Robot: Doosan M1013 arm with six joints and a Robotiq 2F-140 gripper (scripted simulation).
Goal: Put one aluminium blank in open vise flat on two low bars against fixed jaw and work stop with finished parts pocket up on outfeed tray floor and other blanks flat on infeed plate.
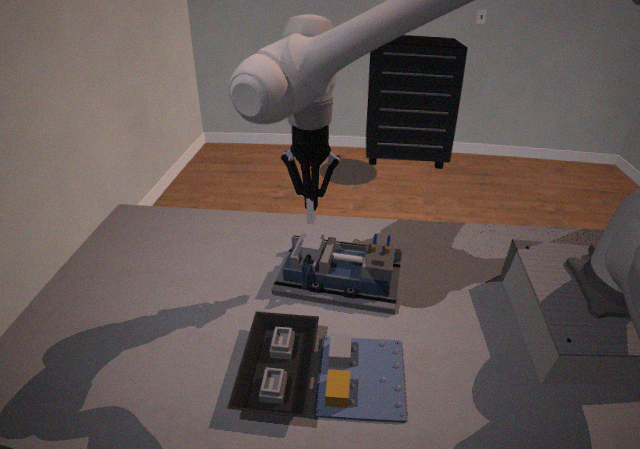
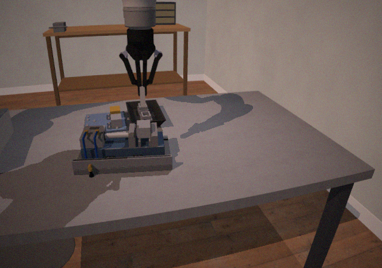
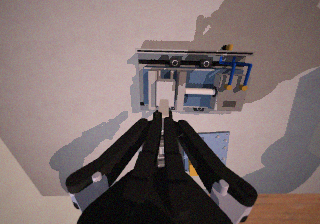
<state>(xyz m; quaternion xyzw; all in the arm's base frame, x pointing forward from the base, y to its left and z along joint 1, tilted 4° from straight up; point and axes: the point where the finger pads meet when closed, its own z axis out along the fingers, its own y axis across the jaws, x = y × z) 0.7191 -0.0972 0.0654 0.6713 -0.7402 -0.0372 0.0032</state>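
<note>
My gripper is now 7 cm past the blue vise and 17 cm above it. Round my hand: brass blank (10 cm behind, 33 cm to the left, 18 cm below); aluminium blank (9 cm behind, 24 cm to the left, 18 cm below); infeed plate (14 cm behind, 29 cm to the left, 21 cm below).
</note>
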